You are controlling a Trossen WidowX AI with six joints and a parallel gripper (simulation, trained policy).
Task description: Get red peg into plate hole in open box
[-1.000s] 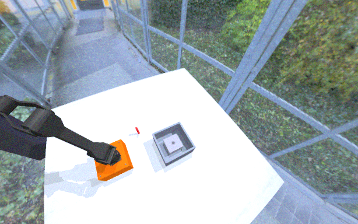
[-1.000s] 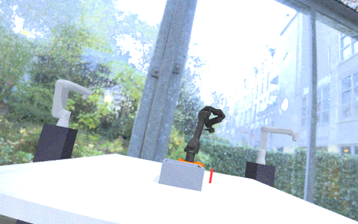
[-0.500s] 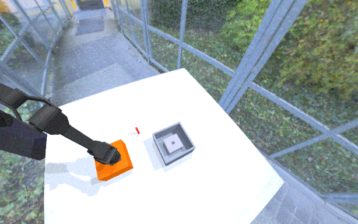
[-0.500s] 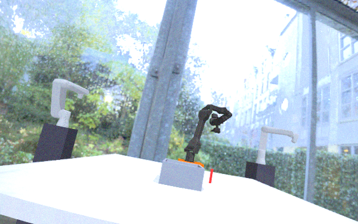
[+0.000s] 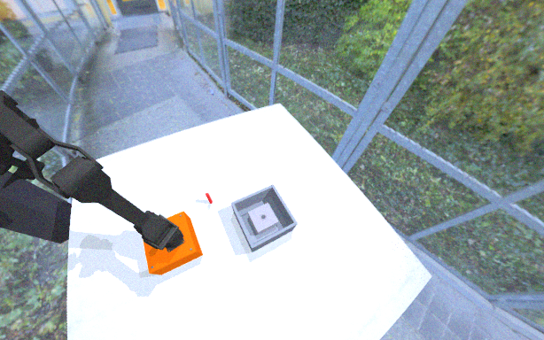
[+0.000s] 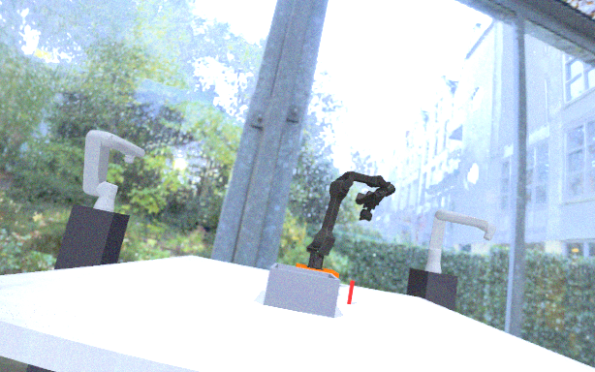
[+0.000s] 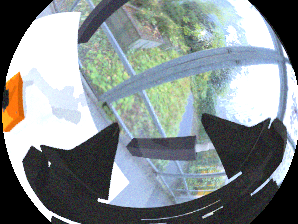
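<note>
Now: gripper tip 49 cm short of the red peg, 19 cm to the left of it and 35 cm above it. Round my gripper tip: pale plate: 63 cm ahead, 40 cm to the right, 35 cm below; then grey box: 63 cm ahead, 40 cm to the right, 37 cm below.
</note>
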